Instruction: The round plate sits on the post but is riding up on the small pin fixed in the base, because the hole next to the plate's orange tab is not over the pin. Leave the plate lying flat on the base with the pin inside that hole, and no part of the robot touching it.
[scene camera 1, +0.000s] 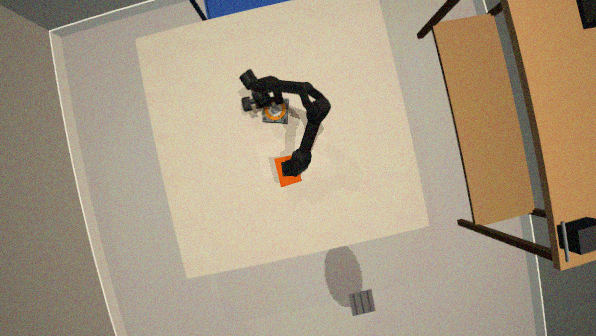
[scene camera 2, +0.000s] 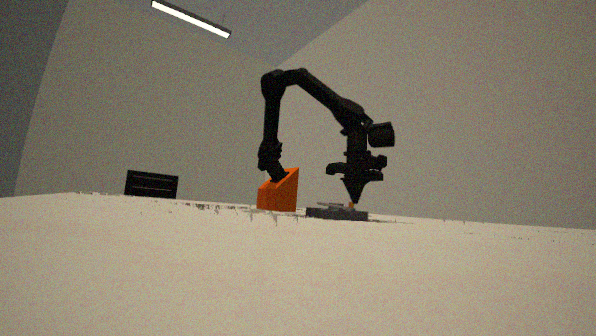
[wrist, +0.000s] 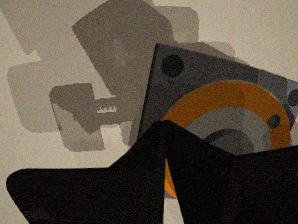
Note:
I see my gripper (scene camera 2: 355, 203).
My gripper is seen too in the wrist view (wrist: 162, 127).

